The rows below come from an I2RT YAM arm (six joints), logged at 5 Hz.
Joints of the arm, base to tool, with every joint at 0 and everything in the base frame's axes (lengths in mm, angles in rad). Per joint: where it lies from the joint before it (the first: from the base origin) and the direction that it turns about. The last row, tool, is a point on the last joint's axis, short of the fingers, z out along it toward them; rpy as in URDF.
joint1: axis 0 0 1 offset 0 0 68
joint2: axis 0 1 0 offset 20 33.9 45.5
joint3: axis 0 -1 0 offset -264 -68.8 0
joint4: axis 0 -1 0 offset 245 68.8 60
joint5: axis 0 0 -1 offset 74 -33.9 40.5
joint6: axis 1 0 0 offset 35.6 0 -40.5
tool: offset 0 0 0 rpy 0 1.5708 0
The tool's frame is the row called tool.
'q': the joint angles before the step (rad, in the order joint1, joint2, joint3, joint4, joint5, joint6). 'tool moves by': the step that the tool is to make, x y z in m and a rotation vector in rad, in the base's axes. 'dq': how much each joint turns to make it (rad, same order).
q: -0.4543 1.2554 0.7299 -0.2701 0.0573 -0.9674
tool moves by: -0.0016 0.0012 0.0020 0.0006 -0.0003 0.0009
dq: 0.0015 -0.0112 0.0009 -0.0122 -0.0001 0.0009
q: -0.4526 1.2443 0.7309 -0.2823 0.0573 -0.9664
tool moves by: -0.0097 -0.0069 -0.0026 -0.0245 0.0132 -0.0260
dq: -0.0405 -0.0210 -0.0246 0.0049 0.0097 -0.0299
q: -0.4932 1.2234 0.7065 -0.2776 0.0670 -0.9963
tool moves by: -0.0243 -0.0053 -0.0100 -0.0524 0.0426 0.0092
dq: -0.0713 -0.0696 -0.0813 0.0079 -0.0086 -0.1044
